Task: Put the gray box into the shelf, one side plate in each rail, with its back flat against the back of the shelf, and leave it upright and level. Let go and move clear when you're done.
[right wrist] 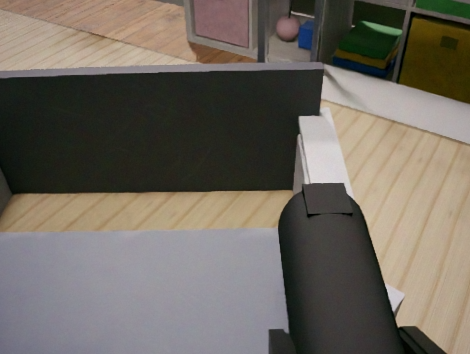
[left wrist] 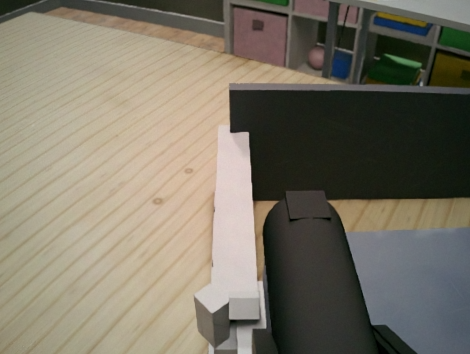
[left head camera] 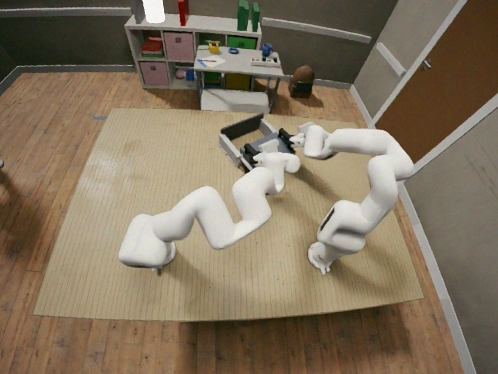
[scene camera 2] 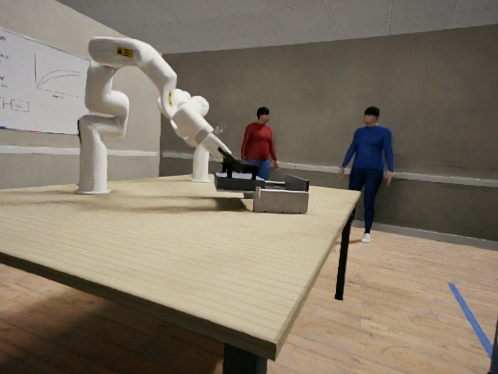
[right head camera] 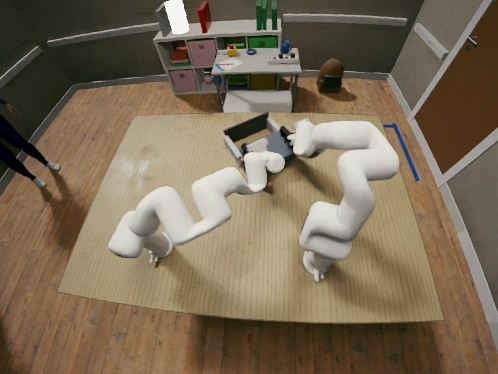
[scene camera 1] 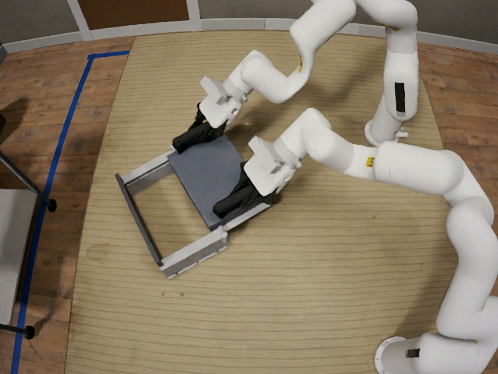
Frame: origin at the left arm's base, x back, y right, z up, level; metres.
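Where they show: left gripper, fingertip midpoint: (left head camera: 252, 155) (scene camera 1: 237, 201); right gripper, fingertip midpoint: (left head camera: 286, 138) (scene camera 2: 241, 170) (right head camera: 288, 136) (scene camera 1: 194, 137); left arm's base at its link origin: (scene camera 2: 199, 181) (right head camera: 161, 245) (scene camera 1: 394, 358); right arm's base at its link origin: (left head camera: 320, 255) (scene camera 2: 93, 192) (right head camera: 316, 260) (scene camera 1: 381, 134).
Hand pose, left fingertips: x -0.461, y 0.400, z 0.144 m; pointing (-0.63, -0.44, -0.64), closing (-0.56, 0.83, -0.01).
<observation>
Things, the pixels of their top centre, and the offset from my left fingertips. Level surfaces: height alone.
- gray box at its top centre: (scene camera 1: 212, 161) (scene camera 2: 238, 160) (right head camera: 269, 140) (left head camera: 271, 141) dz +0.035, dx -0.072, dy +0.093 m
- left-hand rail at its top centre: (left wrist: 240, 195) (scene camera 1: 189, 248) dz -0.062, dx -0.122, dy -0.114 m
- wooden table at its surface level: dz -0.144 m
The gray box (left head camera: 272, 142) (right head camera: 277, 142) (scene camera 1: 205, 165) (scene camera 2: 237, 183) (left wrist: 415, 285) (right wrist: 140, 290) is raised above the table and looks roughly level. Its leading edge is at the open ends of the rails, with a wide gap to the dark shelf back (left head camera: 242, 127) (scene camera 1: 139, 219) (left wrist: 350, 142) (right wrist: 150, 130). A side plate meets the mouth of the left-hand rail (left wrist: 234, 210); the far plate at the other rail (right wrist: 325, 145) is mostly hidden by a finger. My left gripper (scene camera 1: 220, 207) and right gripper (scene camera 1: 181, 145) are shut on the box's opposite side edges.
The shelf stands on the wooden table (scene camera 1: 300, 300) near its far edge in the head views. A small white table (left head camera: 240, 62) and a cube bookcase (left head camera: 215, 22) stand beyond. Two people (scene camera 2: 259, 142) (scene camera 2: 371, 150) stand behind the table in scene camera 2.
</observation>
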